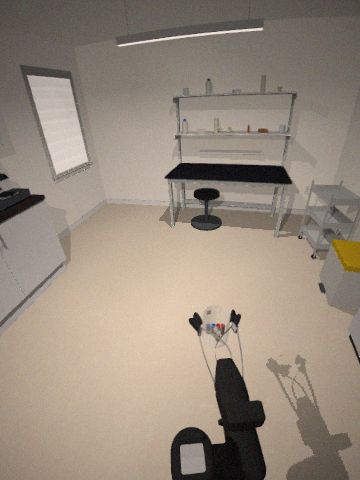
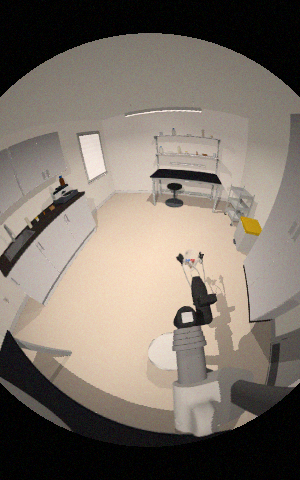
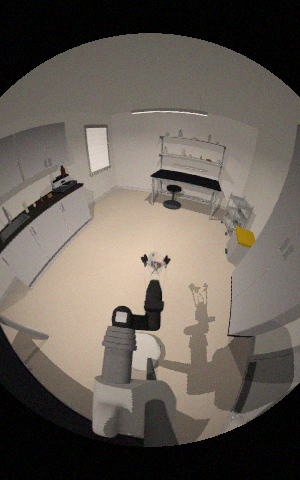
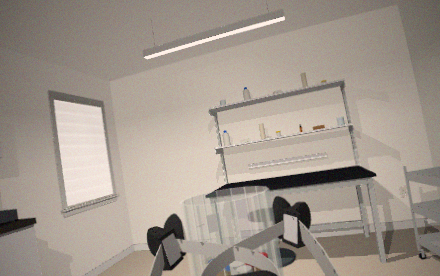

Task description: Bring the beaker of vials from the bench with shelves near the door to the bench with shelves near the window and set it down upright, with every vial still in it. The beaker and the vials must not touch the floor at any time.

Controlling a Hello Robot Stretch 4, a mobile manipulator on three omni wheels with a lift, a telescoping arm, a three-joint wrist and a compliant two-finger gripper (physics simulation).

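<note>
The clear beaker (image 1: pixel 215 314) (image 2: pixel 190 255) (image 3: pixel 155 256) (image 4: pixel 230 215) is held roughly upright in the air over the floor. Vials (image 1: pixel 215 328) with blue and red caps show inside it; their lower parts are hard to make out. My gripper (image 1: pixel 215 321) (image 2: pixel 190 257) (image 3: pixel 155 260) (image 4: pixel 228 221) is shut on the beaker, with one fingertip pad on each side. The bench with shelves near the window (image 1: pixel 227 173) (image 2: pixel 185 176) (image 3: pixel 185 180) (image 4: pixel 320 179) stands across the room, against the far wall, well beyond the gripper. The bench near the door does not show.
A black stool (image 1: pixel 206 194) stands at the front of the far bench. A grey cart (image 1: pixel 334 194) and a yellow-lidded bin (image 1: pixel 347 255) stand to the right. A cabinet counter (image 1: pixel 30 260) (image 2: pixel 65 245) runs along the left. Tall pale cabinets (image 2: pixel 280 250) (image 3: pixel 270 270) stand at the right.
</note>
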